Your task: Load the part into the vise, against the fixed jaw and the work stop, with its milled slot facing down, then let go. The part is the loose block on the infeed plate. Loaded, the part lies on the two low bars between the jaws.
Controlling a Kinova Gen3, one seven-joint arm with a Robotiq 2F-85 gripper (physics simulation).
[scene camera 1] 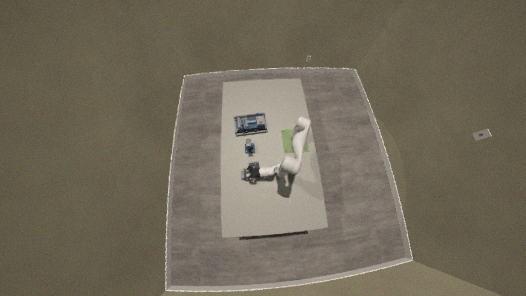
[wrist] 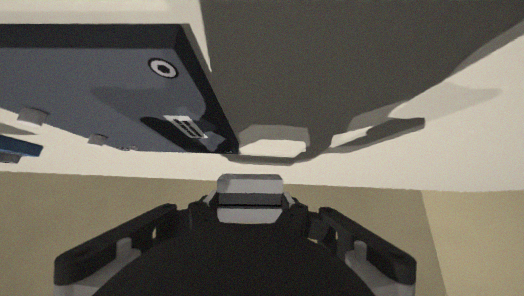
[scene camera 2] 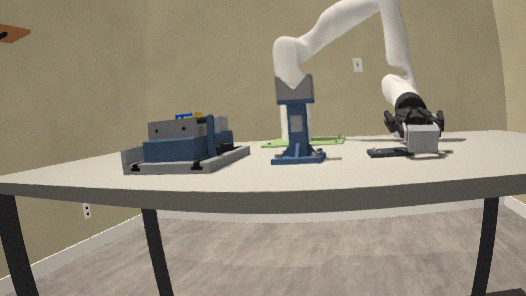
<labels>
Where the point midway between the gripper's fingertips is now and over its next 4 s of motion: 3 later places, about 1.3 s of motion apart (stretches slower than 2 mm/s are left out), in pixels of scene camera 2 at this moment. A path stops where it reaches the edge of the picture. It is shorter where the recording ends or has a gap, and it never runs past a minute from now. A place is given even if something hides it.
My gripper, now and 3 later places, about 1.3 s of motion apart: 422,135; 422,141; 418,97; 409,25
</labels>
